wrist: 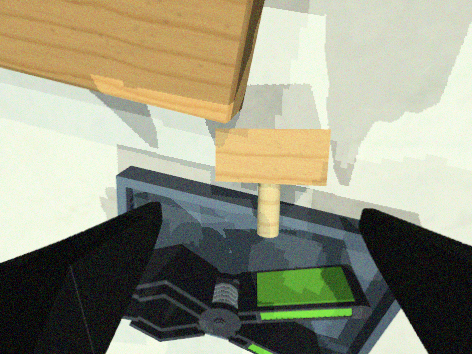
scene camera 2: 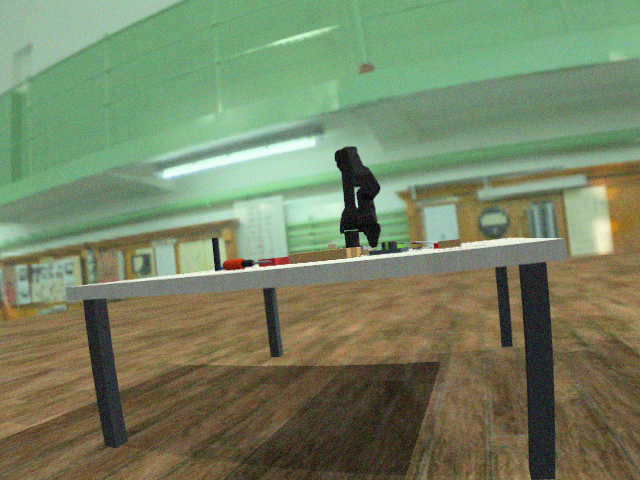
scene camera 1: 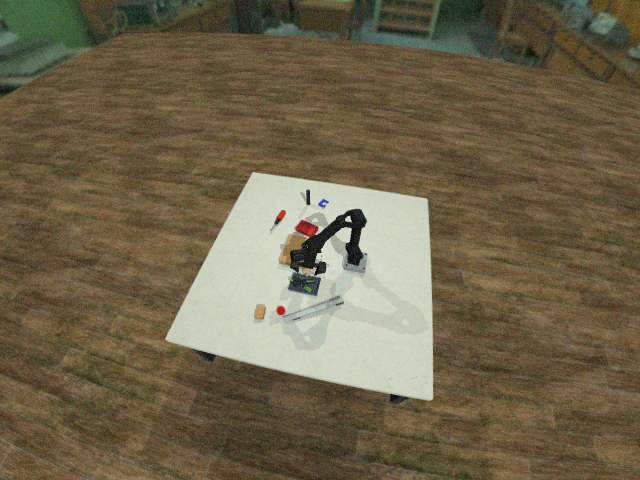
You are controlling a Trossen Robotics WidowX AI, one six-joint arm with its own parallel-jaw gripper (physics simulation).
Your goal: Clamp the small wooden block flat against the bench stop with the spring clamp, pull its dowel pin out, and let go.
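Places are measured from the arm's base along level axes (x back, y right, z up), in centimetres.
Pixels of known places: gripper, fingertip midpoint: (wrist: 260, 214) (scene camera 2: 373, 248) (scene camera 1: 306, 273); arm's base, origin of the base link: (scene camera 1: 354, 259).
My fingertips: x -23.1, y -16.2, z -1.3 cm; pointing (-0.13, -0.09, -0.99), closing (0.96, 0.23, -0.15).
Note:
Ahead of a thing's pixels: the offset from my fingertips to its middle. "spot": to the spot under its first point.
The small wooden block @(dx -0.4, dy +2.5, dz -1.0 cm) (wrist: 272, 156) (scene camera 1: 307, 271) stands between the large wooden bench stop @(spot: dx -6.1, dy +5.2, dz +1.1 cm) (wrist: 125, 47) (scene camera 1: 292, 249) and a blue-grey tray (wrist: 121, 192) (scene camera 1: 314, 292). In the wrist view a gap shows between the block and the stop's near corner. The pale dowel pin @(dx +0.0, dy +1.0, dz -0.6 cm) (wrist: 268, 210) sticks out of the block's side facing the tray, over the tray's rim. The black spring clamp @(dx +0.6, dy -5.6, dz -0.1 cm) (wrist: 218, 321) with green pads lies in the tray. My gripper (wrist: 260, 214) (scene camera 1: 308, 269) is open and empty, its fingers to either side of the dowel in the wrist view. Its height above the block is hard to tell.
A red box @(dx -10.3, dy +31.4, dz -0.9 cm) (scene camera 1: 306, 227) (scene camera 2: 273, 261), a screwdriver @(dx -30.0, dy +31.1, dz -0.5 cm) (scene camera 1: 279, 218) (scene camera 2: 233, 264), an upright black rod @(dx -16.8, dy +53.4, dz +3.9 cm) (scene camera 1: 308, 196) (scene camera 2: 216, 254) and a blue part @(dx -7.2, dy +56.1, dz -1.5 cm) (scene camera 1: 323, 203) are beyond the stop. A red round thing @(dx -5.7, dy -23.9, dz -1.3 cm) (scene camera 1: 280, 310), another wooden piece @(dx -15.3, dy -28.3, dz -1.0 cm) (scene camera 1: 260, 311) and a metal bar @(dx +10.4, dy -18.7, dz -0.6 cm) (scene camera 1: 313, 308) are past the tray.

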